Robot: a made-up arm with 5 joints.
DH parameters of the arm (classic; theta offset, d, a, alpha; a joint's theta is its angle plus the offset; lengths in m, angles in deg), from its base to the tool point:
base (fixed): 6.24 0 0.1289 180
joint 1: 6.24 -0.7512 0.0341 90
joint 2: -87.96 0 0.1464 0
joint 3: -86.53 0 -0.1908 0
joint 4: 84.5 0.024 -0.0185 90
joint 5: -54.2 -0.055 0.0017 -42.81
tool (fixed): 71.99 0.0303 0 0
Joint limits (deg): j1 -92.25..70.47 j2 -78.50..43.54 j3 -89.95..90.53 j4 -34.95..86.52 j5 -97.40..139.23
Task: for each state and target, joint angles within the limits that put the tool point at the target. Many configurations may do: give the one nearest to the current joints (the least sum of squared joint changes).
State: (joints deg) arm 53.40 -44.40 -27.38 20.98 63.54
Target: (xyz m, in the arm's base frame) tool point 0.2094 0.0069 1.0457
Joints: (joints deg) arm 38.15 -40.48 -27.44 20.29 63.11
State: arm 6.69 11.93 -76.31 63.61 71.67
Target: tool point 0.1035 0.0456 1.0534
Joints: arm -19.35 -25.49 -79.38 84.71 106.38
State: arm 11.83 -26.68 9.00 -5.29 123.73
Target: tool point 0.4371 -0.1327 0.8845
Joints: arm 30.78 25.57 -35.70 -25.03 125.90
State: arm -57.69 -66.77 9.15 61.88 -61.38
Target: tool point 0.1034 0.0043 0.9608
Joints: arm -40.13 -78.50 -1.49 86.52 -79.62
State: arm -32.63 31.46 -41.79 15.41 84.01
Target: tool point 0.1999 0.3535 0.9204
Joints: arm -70.95 36.37 -62.30 3.46 82.15
